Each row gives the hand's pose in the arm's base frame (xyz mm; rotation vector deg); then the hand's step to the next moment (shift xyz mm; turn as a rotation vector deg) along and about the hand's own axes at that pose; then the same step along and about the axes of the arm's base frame.
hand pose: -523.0 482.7 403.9 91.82 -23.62 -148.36
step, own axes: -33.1 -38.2 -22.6 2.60 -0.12 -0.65
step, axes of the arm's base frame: 38.2 39.0 9.3 -0.59 -0.52 -2.56
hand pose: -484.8 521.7 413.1 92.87 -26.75 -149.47
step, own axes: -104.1 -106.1 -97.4 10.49 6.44 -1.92
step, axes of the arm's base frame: 146.7 97.8 21.9 -3.90 -8.55 -8.18
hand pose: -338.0 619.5 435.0 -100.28 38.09 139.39
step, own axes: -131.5 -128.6 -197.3 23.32 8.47 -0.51
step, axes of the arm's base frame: 259.8 65.5 31.2 -10.24 -12.28 -18.98
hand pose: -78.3 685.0 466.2 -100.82 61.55 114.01
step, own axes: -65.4 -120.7 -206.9 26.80 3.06 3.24
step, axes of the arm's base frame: 243.9 -40.4 23.2 -10.29 -6.93 -24.17
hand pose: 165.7 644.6 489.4 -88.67 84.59 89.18
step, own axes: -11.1 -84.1 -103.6 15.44 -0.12 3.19
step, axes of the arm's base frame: 117.3 -64.4 5.3 -4.75 -2.26 -14.86
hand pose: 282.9 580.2 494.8 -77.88 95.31 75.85
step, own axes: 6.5 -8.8 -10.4 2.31 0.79 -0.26
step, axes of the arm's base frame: 7.8 -11.8 -5.3 -1.38 -1.05 -1.74
